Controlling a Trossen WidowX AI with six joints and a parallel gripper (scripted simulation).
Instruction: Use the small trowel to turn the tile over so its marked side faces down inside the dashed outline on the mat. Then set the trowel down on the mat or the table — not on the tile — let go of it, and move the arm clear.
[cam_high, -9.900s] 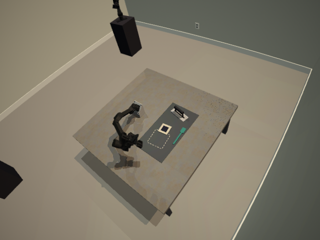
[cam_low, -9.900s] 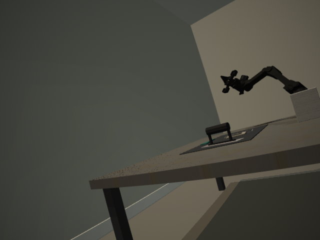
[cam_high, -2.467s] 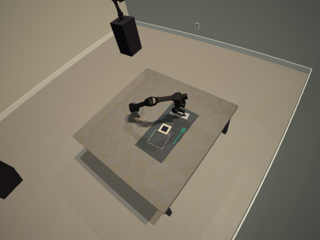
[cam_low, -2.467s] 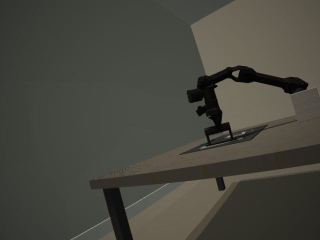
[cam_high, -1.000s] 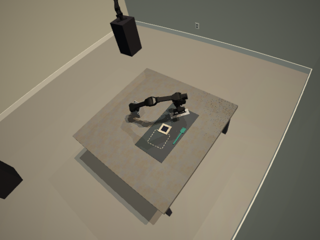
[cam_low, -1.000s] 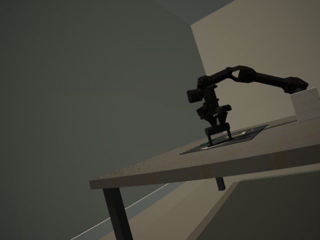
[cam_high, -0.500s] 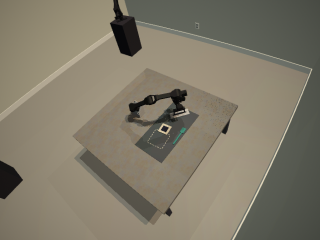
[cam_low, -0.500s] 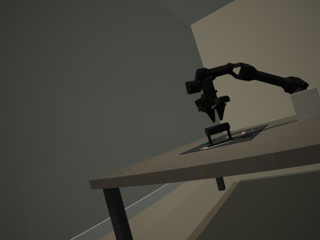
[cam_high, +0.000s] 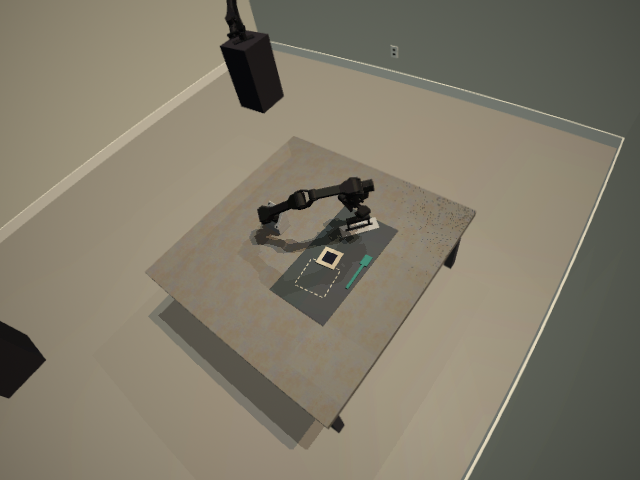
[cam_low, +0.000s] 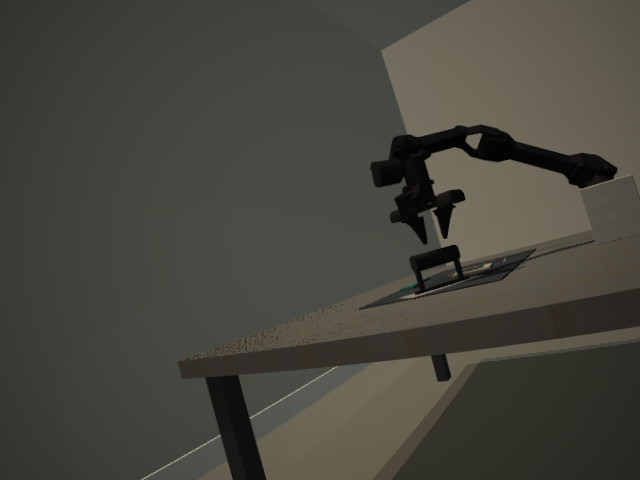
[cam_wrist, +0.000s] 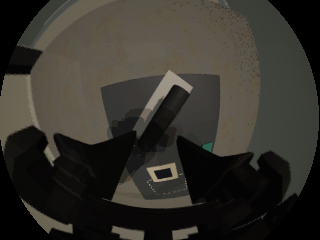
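The black-handled float is 1 cm behind my gripper tip, 1 cm to the right of it and 7 cm below it. Also, from my gripper tip: dark mat (1 cm ahead, 22 cm to the right, 13 cm below); then green trowel (15 cm ahead, 21 cm to the right, 10 cm below); then cream tile (1 cm behind, 23 cm to the right, 10 cm below).
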